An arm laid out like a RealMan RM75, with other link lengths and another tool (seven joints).
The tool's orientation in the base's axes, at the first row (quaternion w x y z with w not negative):
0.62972, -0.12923, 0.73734, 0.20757
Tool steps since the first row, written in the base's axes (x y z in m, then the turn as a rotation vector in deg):
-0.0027, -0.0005, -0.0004, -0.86, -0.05, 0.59
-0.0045, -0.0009, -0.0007, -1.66, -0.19, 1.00
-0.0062, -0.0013, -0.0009, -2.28, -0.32, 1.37
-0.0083, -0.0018, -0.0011, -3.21, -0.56, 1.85
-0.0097, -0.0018, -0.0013, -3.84, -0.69, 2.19
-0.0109, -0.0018, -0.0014, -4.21, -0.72, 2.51
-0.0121, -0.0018, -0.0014, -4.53, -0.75, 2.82
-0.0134, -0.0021, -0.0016, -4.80, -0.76, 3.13
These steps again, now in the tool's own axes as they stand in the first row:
0.0008, 0.0007, -0.0025, -0.43, 0.43, -0.85
0.0014, 0.0011, -0.0043, -0.71, 0.73, -1.66
0.0019, 0.0015, -0.0059, -0.97, 0.95, -2.31
0.0024, 0.0020, -0.0080, -1.30, 1.22, -3.29
0.0028, 0.0026, -0.0092, -1.53, 1.44, -3.95
0.0031, 0.0031, -0.0102, -1.79, 1.63, -4.32
0.0033, 0.0037, -0.0113, -2.04, 1.79, -4.66
0.0037, 0.0040, -0.0125, -2.30, 1.95, -4.93

